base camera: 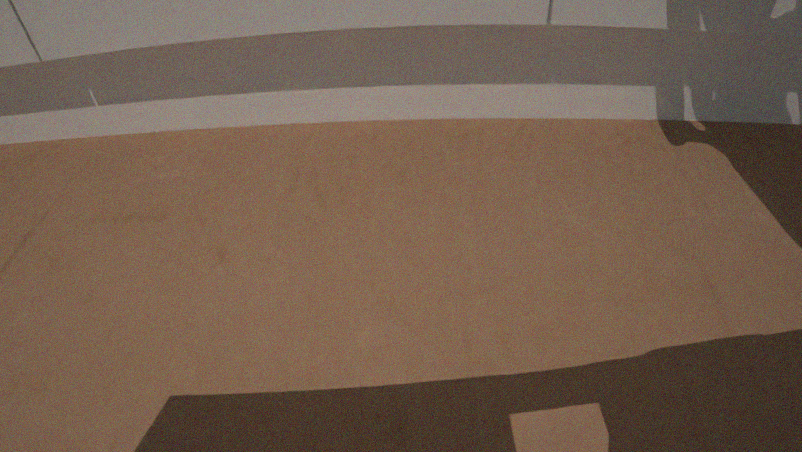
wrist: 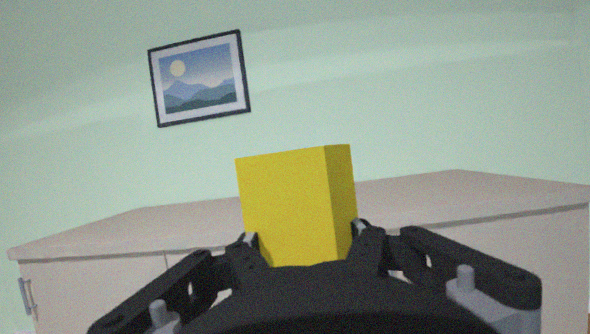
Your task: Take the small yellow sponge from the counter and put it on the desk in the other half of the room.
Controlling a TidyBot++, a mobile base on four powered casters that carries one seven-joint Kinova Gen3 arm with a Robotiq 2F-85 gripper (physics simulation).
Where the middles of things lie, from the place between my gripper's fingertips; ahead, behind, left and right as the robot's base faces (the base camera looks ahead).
Now: hand 1 cm past the small yellow sponge (wrist: 301,203) and 1 cm below it. The rest, counted from my hand: framed picture (wrist: 204,78) (107 cm ahead, 46 cm to the left, 54 cm above).
